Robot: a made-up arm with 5 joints.
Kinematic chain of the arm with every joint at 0, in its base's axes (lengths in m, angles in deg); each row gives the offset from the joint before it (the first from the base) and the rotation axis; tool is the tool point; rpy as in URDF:
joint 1: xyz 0 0 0.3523 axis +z
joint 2: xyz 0 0 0 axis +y
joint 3: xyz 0.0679 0 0.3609 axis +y
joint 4: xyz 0.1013 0 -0.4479 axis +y
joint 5: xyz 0.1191 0 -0.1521 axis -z
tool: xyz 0 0 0 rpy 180 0 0
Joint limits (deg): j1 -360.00..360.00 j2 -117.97..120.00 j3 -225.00..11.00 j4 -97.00..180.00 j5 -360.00..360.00
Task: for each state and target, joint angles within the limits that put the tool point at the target. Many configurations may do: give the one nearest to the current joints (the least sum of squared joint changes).
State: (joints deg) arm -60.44 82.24 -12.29 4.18 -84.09
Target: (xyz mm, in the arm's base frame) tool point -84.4 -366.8 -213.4
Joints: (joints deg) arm -102.96 68.31 -48.78 -2.78 -84.09
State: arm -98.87 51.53 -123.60 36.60 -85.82
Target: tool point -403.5 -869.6 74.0
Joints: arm -114.89 79.99 -133.82 30.20 -85.82
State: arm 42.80 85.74 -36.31 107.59 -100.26
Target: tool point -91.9 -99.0 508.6
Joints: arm 47.13 113.27 11.00 90.05 -100.26
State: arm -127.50 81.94 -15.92 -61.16 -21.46
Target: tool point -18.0 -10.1 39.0
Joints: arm -150.70 76.04 6.23 -70.06 -21.46
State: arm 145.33 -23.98 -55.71 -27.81 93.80
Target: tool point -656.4 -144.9 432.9
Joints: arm 192.45 8.45 -47.28 -18.76 93.80
